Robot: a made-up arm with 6 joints. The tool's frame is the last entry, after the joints.
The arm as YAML. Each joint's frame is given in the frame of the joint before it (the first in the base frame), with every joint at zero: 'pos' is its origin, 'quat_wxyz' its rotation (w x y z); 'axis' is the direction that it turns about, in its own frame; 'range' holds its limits. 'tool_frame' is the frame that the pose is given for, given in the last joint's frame.
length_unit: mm
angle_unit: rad
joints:
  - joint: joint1
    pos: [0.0, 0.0, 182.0]
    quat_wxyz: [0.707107, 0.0, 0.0, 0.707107]
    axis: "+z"
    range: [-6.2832, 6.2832]
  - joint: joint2
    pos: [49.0, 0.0, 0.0]
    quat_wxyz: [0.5, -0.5, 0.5, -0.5]
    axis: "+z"
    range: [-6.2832, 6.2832]
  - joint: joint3
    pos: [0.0, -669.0, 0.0]
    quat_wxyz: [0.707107, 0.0, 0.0, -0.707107]
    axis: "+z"
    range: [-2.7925, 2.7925]
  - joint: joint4
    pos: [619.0, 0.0, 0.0]
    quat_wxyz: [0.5, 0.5, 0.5, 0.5]
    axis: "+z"
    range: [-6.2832, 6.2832]
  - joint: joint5
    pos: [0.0, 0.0, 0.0]
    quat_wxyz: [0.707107, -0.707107, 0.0, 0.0]
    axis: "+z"
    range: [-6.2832, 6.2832]
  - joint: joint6
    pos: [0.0, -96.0, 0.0]
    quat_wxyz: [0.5, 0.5, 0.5, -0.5]
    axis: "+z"
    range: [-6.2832, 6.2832]
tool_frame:
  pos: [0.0, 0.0, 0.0]
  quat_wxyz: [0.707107, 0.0, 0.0, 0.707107]
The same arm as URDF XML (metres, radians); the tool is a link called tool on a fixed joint. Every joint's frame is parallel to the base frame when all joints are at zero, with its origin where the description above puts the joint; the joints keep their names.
<robot name="arm">
  <joint name="joint1" type="revolute">
    <parent link="base"/>
    <child link="link1"/>
    <origin xyz="0 0 0.182"/>
    <axis xyz="0 0 1"/>
    <limit lower="-6.2832" upper="6.2832"/>
  </joint>
  <joint name="joint2" type="revolute">
    <parent link="link1"/>
    <child link="link2"/>
    <origin xyz="0 0.049 0"/>
    <axis xyz="0 1 0"/>
    <limit lower="-6.2832" upper="6.2832"/>
  </joint>
  <joint name="joint3" type="revolute">
    <parent link="link2"/>
    <child link="link3"/>
    <origin xyz="0 0 0.669"/>
    <axis xyz="0 1 0"/>
    <limit lower="-2.7925" upper="2.7925"/>
  </joint>
  <joint name="joint4" type="revolute">
    <parent link="link3"/>
    <child link="link4"/>
    <origin xyz="0 0 0.619"/>
    <axis xyz="0 0 1"/>
    <limit lower="-6.2832" upper="6.2832"/>
  </joint>
  <joint name="joint5" type="revolute">
    <parent link="link4"/>
    <child link="link5"/>
    <origin xyz="0 0 0"/>
    <axis xyz="0 1 0"/>
    <limit lower="-6.2832" upper="6.2832"/>
  </joint>
  <joint name="joint6" type="revolute">
    <parent link="link5"/>
    <child link="link6"/>
    <origin xyz="0 0 0.096"/>
    <axis xyz="0 0 1"/>
    <limit lower="-6.2832" upper="6.2832"/>
  </joint>
  <joint name="tool_joint" type="fixed">
    <parent link="link6"/>
    <child link="tool"/>
    <origin xyz="0 0 0"/>
  </joint>
  <link name="base"/>
  <link name="link1"/>
  <link name="link2"/>
  <link name="link3"/>
  <link name="link4"/>
  <link name="link5"/>
  <link name="link6"/>
  <link name="tool"/>
</robot>

